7 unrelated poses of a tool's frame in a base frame.
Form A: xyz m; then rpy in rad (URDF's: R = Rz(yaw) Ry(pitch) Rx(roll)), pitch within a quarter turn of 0, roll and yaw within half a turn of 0.
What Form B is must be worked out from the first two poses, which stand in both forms.
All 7 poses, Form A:
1: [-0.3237 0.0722 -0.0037 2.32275 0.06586 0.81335]
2: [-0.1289 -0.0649 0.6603 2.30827 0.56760 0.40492]
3: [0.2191 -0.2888 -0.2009 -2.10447 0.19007 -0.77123]
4: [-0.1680 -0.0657 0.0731 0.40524 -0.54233 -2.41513]
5: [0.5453 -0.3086 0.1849 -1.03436 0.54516 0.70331]
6: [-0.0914 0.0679 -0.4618 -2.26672 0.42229 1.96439]
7: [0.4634 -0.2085 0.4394 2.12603 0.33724 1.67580]
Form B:
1: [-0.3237 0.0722 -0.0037 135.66 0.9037 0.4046 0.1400]
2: [-0.1289 -0.0649 0.6603 128.80 0.9283 0.3188 -0.1915]
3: [0.2191 -0.2888 -0.2009 121.56 -0.8977 0.4226 -0.1251]
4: [-0.1680 -0.0657 0.0731 134.63 -0.1912 -0.2975 -0.9354]
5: [0.5453 -0.3086 0.1849 84.53 -0.7845 0.0828 0.6145]
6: [-0.0914 0.0679 -0.4618 171.73 -0.5671 -0.6892 0.4511]
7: [0.4634 -0.2085 0.4394 129.10 0.5711 0.7695 0.2859]
